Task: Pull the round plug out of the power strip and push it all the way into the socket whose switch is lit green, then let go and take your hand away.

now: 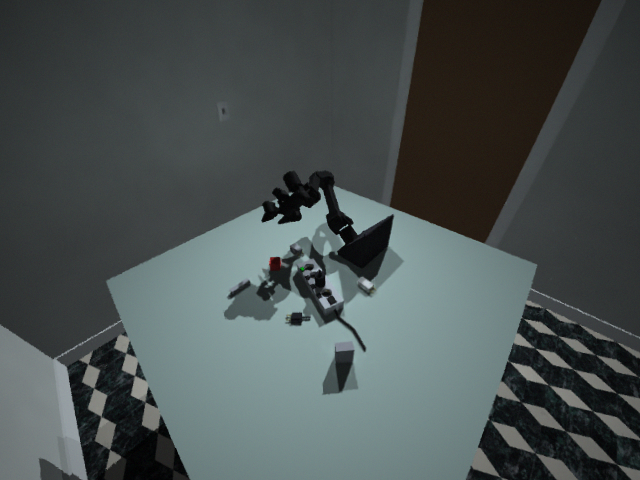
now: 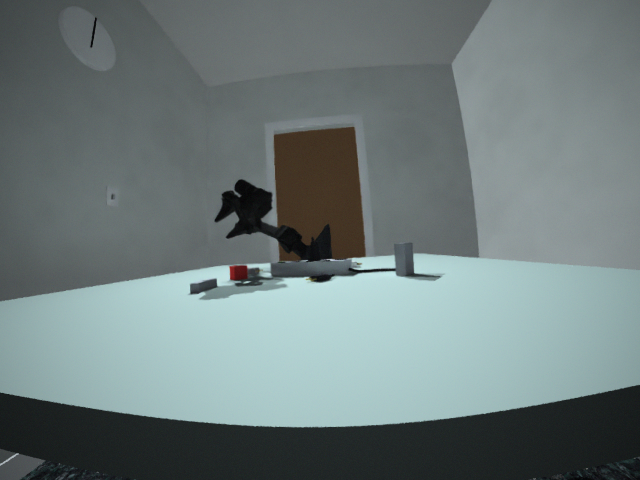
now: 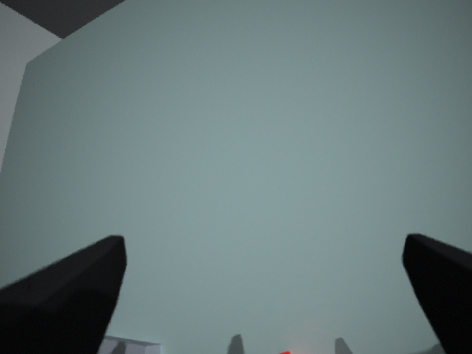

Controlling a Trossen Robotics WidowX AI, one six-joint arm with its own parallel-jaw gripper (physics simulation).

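Pixels of known places: gripper, fingertip midpoint: [image 1: 270,222] [image 2: 221,230] [image 3: 267,249]; arm's base, link origin: [image 1: 352,240] [image 2: 306,253].
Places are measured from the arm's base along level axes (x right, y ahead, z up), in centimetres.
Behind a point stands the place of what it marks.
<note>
The pale power strip [image 1: 333,306] {x -12.5, y 32.0, z -2.2 cm} [image 2: 310,268] {x -1.6, y 30.5, z -3.6 cm} lies on the table. A green light [image 1: 302,268] {x 7.5, y 25.3, z -1.4 cm} shows at its end farthest from the cord. A dark upright plug [image 1: 320,279] {x -4.2, y 28.4, z 2.7 cm} stands in the strip near its middle; its shape is too small to make out well, and it seems to be the round plug. The arm's gripper [image 1: 271,221] {x 28.0, y 21.0, z 10.3 cm} [image 2: 221,229] {x 28.0, y 21.0, z 10.3 cm} [image 3: 265,239] {x 28.0, y 21.0, z 10.3 cm} is open and empty, with its fingers wide apart. It hangs high above the table, beyond the green-lit end of the strip and away from the plug. The socket beside the green light is partly hard to make out.
A red cube [image 1: 275,263] {x 18.7, y 29.4, z -1.8 cm} [image 2: 238,272] {x 19.6, y 30.5, z -3.5 cm}, a grey bar [image 1: 238,288] {x 22.0, y 46.2, z -4.0 cm} [image 2: 203,285] {x 22.1, y 47.0, z -4.4 cm} and a small grey plug [image 1: 295,249] {x 19.4, y 16.7, z -3.4 cm} lie near the lit end. A black plug [image 1: 295,318] {x -4.2, y 42.4, z -4.4 cm}, a white plug [image 1: 366,285] {x -16.5, y 16.2, z -3.4 cm}, an upright grey block [image 1: 344,352] {x -25.1, y 44.5, z 1.1 cm} [image 2: 403,259] {x -23.1, y 45.9, z -1.8 cm} and a dark slanted panel [image 1: 369,242] {x -10.1, y 4.5, z 6.7 cm} surround the strip.
</note>
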